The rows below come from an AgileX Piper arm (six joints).
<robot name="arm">
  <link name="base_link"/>
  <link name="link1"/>
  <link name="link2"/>
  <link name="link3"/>
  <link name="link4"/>
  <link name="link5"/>
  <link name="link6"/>
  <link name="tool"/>
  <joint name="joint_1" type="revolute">
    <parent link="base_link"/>
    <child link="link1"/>
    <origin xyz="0 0 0.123" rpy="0 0 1.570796"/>
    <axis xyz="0 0 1"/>
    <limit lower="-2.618" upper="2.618"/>
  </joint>
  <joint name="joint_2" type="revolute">
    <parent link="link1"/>
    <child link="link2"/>
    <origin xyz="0 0 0" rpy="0 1.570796 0"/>
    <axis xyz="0 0 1"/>
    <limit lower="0" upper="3.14"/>
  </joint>
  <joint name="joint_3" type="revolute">
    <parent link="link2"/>
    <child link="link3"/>
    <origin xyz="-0.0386 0.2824 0" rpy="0 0 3.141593"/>
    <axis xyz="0 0 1"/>
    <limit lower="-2.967" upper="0"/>
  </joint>
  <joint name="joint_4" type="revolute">
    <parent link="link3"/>
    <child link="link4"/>
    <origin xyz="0.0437 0.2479 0" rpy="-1.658 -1.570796 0"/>
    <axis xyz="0 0 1"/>
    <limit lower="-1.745" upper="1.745"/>
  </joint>
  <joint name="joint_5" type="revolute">
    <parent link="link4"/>
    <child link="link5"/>
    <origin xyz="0 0 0" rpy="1.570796 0 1.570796"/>
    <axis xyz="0 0 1"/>
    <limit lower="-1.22" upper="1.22"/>
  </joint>
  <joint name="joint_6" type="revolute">
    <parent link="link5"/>
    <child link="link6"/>
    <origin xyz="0 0.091 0" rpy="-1.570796 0 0"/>
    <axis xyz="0 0 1"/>
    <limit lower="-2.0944" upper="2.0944"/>
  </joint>
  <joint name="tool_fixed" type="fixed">
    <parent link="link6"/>
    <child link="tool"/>
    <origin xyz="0 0 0" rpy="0 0 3.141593"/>
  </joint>
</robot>
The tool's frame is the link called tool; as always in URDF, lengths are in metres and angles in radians.
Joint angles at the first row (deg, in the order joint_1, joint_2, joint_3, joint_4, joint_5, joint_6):
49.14 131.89 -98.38 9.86 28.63 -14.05
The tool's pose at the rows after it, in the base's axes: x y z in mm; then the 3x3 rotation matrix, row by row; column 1 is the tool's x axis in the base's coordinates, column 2 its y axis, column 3 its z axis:
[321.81, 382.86, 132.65], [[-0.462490, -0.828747, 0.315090], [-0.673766, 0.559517, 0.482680], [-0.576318, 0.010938, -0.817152]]
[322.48, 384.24, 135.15], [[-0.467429, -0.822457, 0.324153], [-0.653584, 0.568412, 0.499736], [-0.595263, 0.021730, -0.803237]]
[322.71, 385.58, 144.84], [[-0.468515, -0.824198, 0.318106], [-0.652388, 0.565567, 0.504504], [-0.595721, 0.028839, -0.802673]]
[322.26, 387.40, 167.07], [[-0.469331, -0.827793, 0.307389], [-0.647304, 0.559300, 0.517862], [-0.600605, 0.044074, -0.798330]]
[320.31, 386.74, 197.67], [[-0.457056, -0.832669, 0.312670], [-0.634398, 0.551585, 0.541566], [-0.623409, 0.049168, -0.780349]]
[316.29, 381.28, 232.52], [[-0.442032, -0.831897, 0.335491], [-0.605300, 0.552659, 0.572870], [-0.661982, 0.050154, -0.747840]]
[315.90, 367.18, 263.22], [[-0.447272, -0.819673, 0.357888], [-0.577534, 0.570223, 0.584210], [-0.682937, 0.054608, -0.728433]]
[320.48, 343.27, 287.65], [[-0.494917, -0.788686, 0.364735], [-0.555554, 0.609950, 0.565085], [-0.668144, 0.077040, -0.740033]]
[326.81, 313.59, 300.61], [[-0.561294, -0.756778, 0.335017], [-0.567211, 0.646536, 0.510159], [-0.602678, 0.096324, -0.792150]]
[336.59, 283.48, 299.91], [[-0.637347, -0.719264, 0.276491], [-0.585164, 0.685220, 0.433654], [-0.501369, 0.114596, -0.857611]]
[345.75, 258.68, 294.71], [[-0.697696, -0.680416, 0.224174], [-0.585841, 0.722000, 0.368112], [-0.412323, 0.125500, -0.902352]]
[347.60, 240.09, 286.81], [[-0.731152, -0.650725, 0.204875], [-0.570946, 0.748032, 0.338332], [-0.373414, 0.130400, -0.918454]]
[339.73, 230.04, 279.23], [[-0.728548, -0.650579, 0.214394], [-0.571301, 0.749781, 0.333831], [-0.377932, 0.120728, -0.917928]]
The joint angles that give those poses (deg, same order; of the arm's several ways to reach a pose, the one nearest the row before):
49.14 131.89 -98.38 9.86 26.87 -14.05
49.14 131.73 -98.38 10.85 25.74 -14.05
49.15 131.15 -99.64 11.12 27.62 -14.05
49.15 129.65 -102.06 11.78 31.35 -14.05
49.14 127.02 -104.05 12.03 34.41 -13.97
49.04 123.21 -104.64 12.03 35.92 -13.43
47.94 119.35 -104.64 11.75 38.11 -12.46
45.45 115.85 -104.64 11.61 42.71 -10.73
42.04 113.34 -104.64 11.61 50.18 -10.13
38.08 112.58 -104.64 11.61 58.09 -10.13
34.69 112.58 -104.38 11.27 63.66 -9.98
32.47 111.22 -100.79 11.27 63.91 -10.21
31.94 108.48 -94.88 11.25 60.54 -11.37

